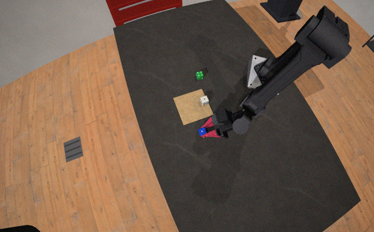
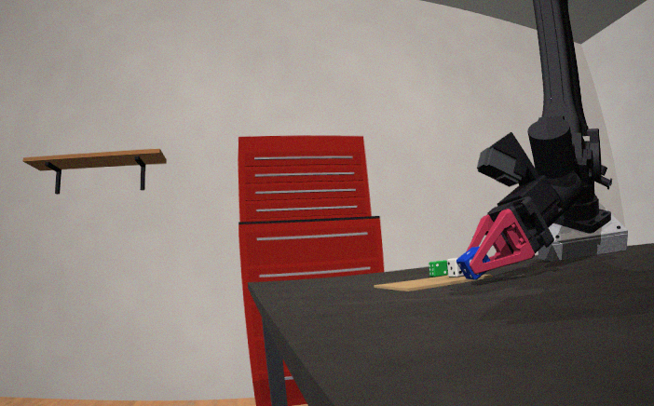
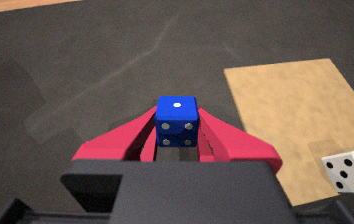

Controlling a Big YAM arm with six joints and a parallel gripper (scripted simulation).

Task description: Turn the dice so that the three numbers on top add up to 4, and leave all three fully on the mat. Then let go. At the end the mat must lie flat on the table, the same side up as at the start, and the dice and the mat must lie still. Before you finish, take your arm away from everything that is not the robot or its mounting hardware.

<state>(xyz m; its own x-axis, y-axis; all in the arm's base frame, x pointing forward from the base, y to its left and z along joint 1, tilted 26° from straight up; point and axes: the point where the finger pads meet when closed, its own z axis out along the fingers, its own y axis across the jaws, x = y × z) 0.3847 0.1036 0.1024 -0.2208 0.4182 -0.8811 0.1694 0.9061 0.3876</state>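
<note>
Now: hand right at the blue die. From my hand the other things lie so: white die 7 cm behind, 13 cm to the right, 1 cm below; green die 10 cm behind, 27 cm to the right, 1 cm below; tan mat 1 cm behind, 13 cm to the right, 2 cm below.
</note>
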